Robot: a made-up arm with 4 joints. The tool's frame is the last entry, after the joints. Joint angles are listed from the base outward.
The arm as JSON. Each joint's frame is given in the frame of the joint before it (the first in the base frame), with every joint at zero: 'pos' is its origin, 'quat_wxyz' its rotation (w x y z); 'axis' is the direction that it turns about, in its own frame. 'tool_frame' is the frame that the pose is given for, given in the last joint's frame.
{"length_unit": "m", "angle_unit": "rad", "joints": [
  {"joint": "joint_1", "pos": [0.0, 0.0, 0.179], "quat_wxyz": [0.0, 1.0, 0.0, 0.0], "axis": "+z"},
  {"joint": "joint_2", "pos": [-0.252, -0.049, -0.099], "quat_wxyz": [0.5, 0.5, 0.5, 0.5], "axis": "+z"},
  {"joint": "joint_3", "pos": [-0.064, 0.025, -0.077], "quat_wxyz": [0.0, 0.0, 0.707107, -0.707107], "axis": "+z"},
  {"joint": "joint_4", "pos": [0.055, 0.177, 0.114], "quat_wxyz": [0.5, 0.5, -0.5, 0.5], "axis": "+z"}
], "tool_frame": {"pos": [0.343, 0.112, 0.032], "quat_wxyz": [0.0, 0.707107, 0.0, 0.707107]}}
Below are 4 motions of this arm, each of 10 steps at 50 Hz.
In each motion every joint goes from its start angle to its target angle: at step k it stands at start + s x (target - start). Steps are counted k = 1, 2, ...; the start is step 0. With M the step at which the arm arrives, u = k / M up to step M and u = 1 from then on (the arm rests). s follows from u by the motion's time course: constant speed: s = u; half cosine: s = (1 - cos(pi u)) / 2; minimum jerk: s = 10 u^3 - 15 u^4 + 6 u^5.
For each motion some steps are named. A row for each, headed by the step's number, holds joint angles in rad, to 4 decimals.
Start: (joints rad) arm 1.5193 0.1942 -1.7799 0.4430
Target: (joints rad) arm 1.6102 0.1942 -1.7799 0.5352
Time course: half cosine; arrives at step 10
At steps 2, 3, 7, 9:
2: 1.5280 0.1942 -1.7799 0.4518
3: 1.5380 0.1942 -1.7799 0.4620
7: 1.5915 0.1942 -1.7799 0.5162
9: 1.6080 0.1942 -1.7799 0.5329

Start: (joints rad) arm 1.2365 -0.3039 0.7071 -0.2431
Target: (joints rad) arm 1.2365 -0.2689 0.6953 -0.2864
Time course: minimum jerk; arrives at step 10
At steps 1, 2, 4, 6, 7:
1: 1.2365 -0.3036 0.7070 -0.2435
2: 1.2365 -0.3019 0.7064 -0.2456
4: 1.2365 -0.2928 0.7034 -0.2568
6: 1.2365 -0.2800 0.6990 -0.2727
7: 1.2365 -0.2746 0.6972 -0.2793

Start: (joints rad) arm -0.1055 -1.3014 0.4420 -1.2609
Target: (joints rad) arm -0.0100 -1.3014 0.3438 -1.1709
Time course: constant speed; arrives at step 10
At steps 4, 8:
4: -0.0673 -1.3014 0.4027 -1.2249
8: -0.0291 -1.3014 0.3634 -1.1889

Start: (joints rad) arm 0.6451 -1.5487 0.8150 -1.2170
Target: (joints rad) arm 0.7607 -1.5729 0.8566 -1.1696
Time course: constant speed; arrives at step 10
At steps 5, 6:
5: 0.7029 -1.5608 0.8358 -1.1933
6: 0.7145 -1.5632 0.8400 -1.1886

